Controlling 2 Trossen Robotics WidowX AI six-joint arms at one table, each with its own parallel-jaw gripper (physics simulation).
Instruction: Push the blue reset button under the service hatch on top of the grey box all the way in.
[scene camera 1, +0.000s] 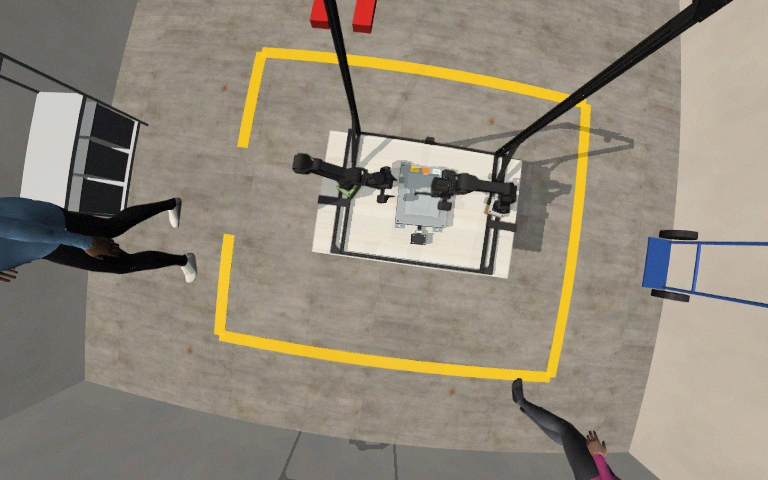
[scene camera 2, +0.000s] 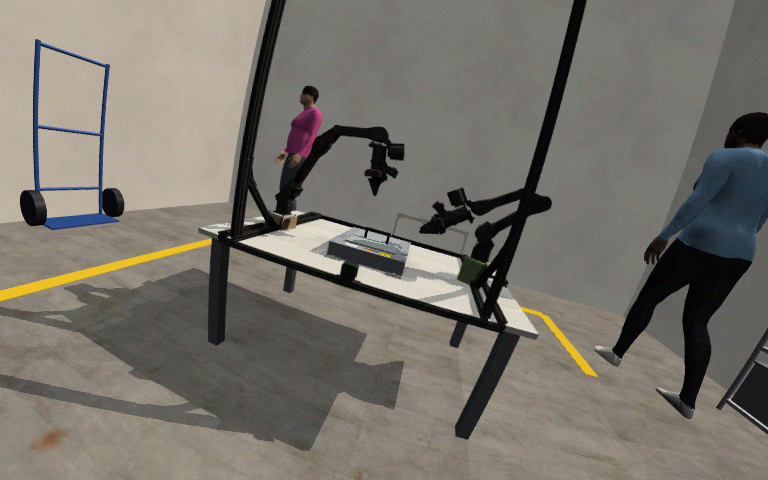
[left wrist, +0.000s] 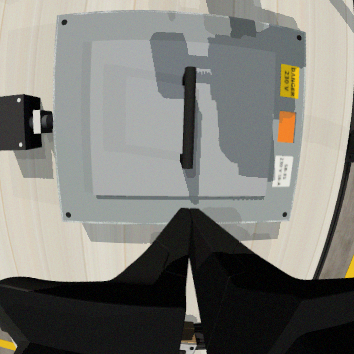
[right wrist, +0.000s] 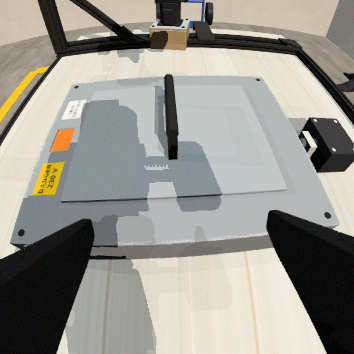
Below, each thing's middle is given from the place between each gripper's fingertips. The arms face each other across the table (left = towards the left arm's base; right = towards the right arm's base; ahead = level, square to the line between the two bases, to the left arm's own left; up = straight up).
Labels:
The service hatch (scene camera 1: 419, 201) is 16 cm below my left hand, 6 cm to the right of it and 1 cm behind it.
The service hatch lies 16 cm to the left of my right hand and 7 cm below it.

